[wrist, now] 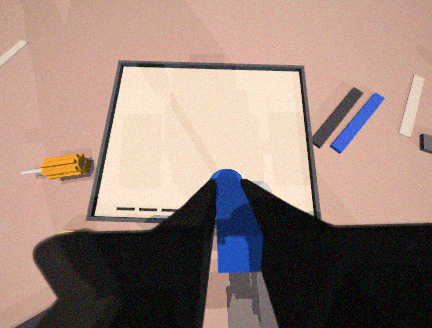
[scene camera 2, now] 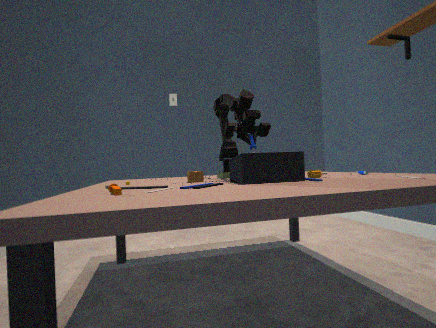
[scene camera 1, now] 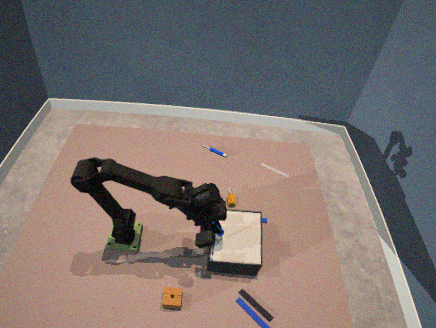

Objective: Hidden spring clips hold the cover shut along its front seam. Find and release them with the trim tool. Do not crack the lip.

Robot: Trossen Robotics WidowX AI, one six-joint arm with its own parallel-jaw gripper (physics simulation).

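Where they show: gripper, between the fingertips: point(wrist: 227, 185) point(scene camera 2: 252, 144) point(scene camera 1: 220, 230); arm's base, origin of its link: point(scene camera 1: 125, 236).
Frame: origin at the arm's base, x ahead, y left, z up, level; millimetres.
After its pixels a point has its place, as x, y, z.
Observation:
The box point(scene camera 1: 235, 269) @(413, -83, 14) point(scene camera 2: 267, 167) @(498, 2, 22) point(wrist: 210, 65) @(495, 26, 71) has dark walls and a thin rim around a flat cream cover point(scene camera 1: 242, 240) @(428, 10, 61) point(wrist: 200, 115) @(432, 37, 62). Several short dark slots point(wrist: 147, 209) @(330, 86, 52) show along the cover's near edge in the wrist view; the gripper's fingers hide the rest of that row. My gripper point(scene camera 1: 216, 230) @(343, 11, 114) point(scene camera 2: 252, 135) @(343, 11, 114) point(wrist: 227, 185) @(343, 11, 114) is shut on the blue handle of the trim tool point(scene camera 1: 219, 230) point(scene camera 2: 253, 143) @(345, 13, 116) point(wrist: 233, 255) @(311, 12, 153) above the arm-side edge of the box. The tool points down; its pale tip is close to the cover's edge, and contact cannot be told. No clips are visible.
A yellow-handled tool point(scene camera 1: 231, 200) @(392, 229, -1) point(scene camera 2: 314, 174) @(411, 231, -14) point(wrist: 65, 166) @(390, 234, -3) lies close beside the box. A black strip point(scene camera 1: 256, 305) @(496, -199, -25) point(wrist: 338, 117) @(490, -195, -25) and a blue strip point(scene camera 1: 252, 313) @(482, -228, -24) point(wrist: 358, 122) @(480, -227, -24) lie off the opposite side. An orange block point(scene camera 1: 172, 298) @(210, -212, 16) point(scene camera 2: 195, 176) @(235, -206, -6) and a blue-handled tool point(scene camera 1: 217, 151) @(318, 527, -17) lie farther away.

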